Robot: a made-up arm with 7 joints. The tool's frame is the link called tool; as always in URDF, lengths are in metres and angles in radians.
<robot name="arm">
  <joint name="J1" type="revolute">
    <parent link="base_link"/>
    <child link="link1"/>
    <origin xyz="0 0 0.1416" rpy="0 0 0"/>
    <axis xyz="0 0 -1"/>
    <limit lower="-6.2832" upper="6.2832" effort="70" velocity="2.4"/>
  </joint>
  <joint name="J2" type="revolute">
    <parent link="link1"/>
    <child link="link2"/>
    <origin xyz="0 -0.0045 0.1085" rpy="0 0 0"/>
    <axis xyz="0 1 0"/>
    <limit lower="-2.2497" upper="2.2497" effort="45" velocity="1.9"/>
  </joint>
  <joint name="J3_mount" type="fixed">
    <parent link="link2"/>
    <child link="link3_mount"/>
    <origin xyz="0 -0.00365 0.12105" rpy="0 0 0"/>
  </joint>
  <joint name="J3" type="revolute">
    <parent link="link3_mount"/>
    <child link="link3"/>
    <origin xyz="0 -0.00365 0.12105" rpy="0 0 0"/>
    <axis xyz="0 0 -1"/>
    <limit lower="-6.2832" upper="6.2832" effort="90" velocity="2.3"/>
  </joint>
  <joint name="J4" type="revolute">
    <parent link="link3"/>
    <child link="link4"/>
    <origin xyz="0 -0.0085 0.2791" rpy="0 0 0"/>
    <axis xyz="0 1 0"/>
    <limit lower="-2.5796" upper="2.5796" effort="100" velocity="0.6"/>
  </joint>
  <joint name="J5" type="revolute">
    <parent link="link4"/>
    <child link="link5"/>
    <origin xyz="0 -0.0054 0.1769" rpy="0 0 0"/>
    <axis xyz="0 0 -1"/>
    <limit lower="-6.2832" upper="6.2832" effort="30" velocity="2.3"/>
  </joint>
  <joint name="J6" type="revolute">
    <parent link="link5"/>
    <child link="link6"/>
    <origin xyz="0 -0.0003 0.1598" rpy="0 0 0"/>
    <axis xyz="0 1 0"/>
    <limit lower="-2.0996" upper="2.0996" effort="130" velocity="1.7"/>
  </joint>
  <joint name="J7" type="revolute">
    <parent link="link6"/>
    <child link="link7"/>
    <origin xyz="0 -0.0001 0.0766" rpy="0 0 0"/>
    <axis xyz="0 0 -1"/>
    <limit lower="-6.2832" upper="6.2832" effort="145" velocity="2.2"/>
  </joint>
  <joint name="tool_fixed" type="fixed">
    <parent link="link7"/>
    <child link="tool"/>
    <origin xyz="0 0 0" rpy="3.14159 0 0"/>
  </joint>
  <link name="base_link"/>
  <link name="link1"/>
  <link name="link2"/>
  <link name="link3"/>
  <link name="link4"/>
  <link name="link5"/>
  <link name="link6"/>
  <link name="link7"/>
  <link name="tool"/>
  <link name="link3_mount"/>
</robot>
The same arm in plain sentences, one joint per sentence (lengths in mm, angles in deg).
The arm has seven revolute joints in a row. What follows holds with every joint at zero, and every direction is one of the base frame's. Joint 1 is mounted 141.6 mm along +z from the base frame's origin and rotates about -z, from -360 to 360 deg. Joint 2 is mounted 4.5 mm along -y and 108.5 mm along +z from joint 1 and rotates about +y, from -128.9 to 128.9 deg. Joint 3 is mounted 7.3 mm along -y and 242.1 mm along +z from joint 2 and rotates about -z, from -360 to 360 deg. Joint 4 is mounted 8.5 mm along -y and 279.1 mm along +z from joint 3 and rotates about +y, from -147.8 to 147.8 deg. Joint 5 is mounted 5.4 mm along -y and 176.9 mm along +z from joint 4 and rotates about -z, from -360 to 360 deg. Joint 6 is mounted 0.3 mm along -y and 159.8 mm along +z from joint 5 and rotates about +y, from -120.3 to 120.3 deg. Joint 7 is mounted 0.1 mm along -y and 76.6 mm along +z from joint 6 and rotates about -z, from -360 to 360 deg. The tool frame, which is the frame that the pose is given for, is mounted at the same point as joint 7; its axes are the base frame's turned by roll 180, pitch 0 and yaw 0 deg (as in URDF: about the fixed x, then y, then z).
